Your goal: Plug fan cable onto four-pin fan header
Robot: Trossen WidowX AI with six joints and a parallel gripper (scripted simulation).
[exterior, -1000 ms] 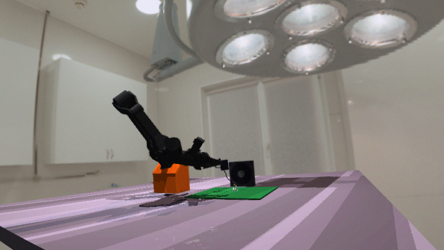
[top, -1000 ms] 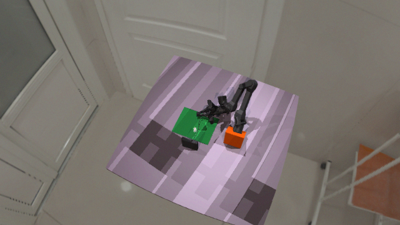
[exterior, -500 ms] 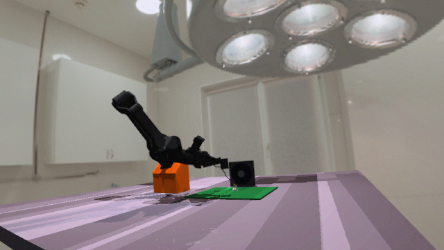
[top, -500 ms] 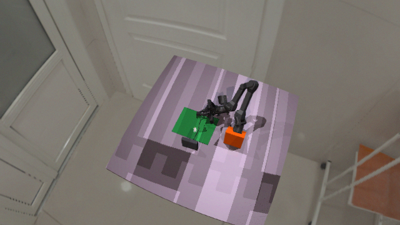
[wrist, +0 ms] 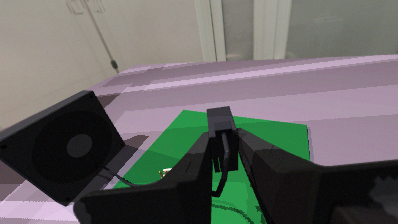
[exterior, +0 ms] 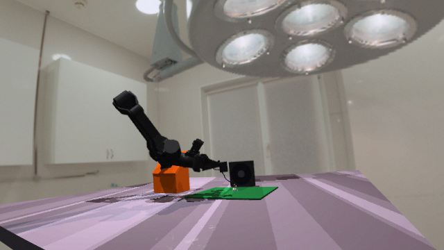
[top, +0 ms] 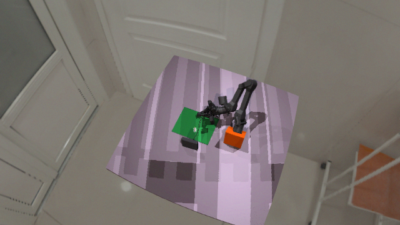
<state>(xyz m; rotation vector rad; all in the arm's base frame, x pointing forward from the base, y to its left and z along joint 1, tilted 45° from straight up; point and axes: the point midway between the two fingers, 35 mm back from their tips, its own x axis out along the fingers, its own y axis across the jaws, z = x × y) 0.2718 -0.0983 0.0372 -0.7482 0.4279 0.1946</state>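
The green board lies 130 mm below my gripper tip, 40 mm to the left of it and 30 mm ahead of it. From my gripper tip the other things lie so: black fan 220 mm to the left, 60 mm below, 10 mm ahead; then fan plug 10 mm below; then white four-pin header 120 mm below, 80 mm to the left, 20 mm ahead.
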